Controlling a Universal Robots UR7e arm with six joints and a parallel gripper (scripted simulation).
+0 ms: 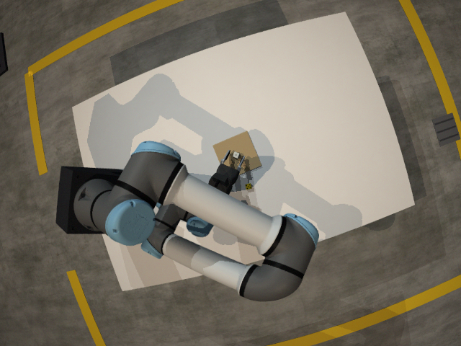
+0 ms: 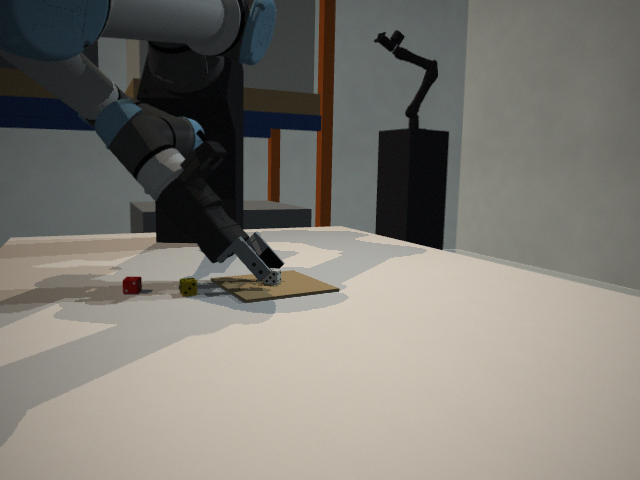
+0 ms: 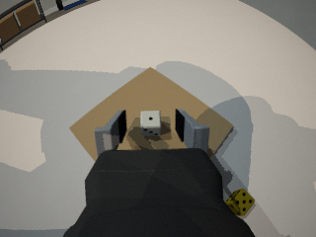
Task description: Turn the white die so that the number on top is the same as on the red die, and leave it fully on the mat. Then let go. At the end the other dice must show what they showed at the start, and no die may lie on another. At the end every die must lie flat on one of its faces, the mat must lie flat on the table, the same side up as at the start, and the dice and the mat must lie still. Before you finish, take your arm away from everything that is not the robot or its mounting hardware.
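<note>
The white die is 1 cm ahead of my hand, 1 cm to the left of it and 2 cm below it. Round my hand: yellow die (1 cm ahead, 11 cm to the right, 2 cm below); then red die (3 cm behind, 18 cm to the right, 2 cm below); then tan mat (1 cm ahead, 1 cm to the left, 3 cm below).
</note>
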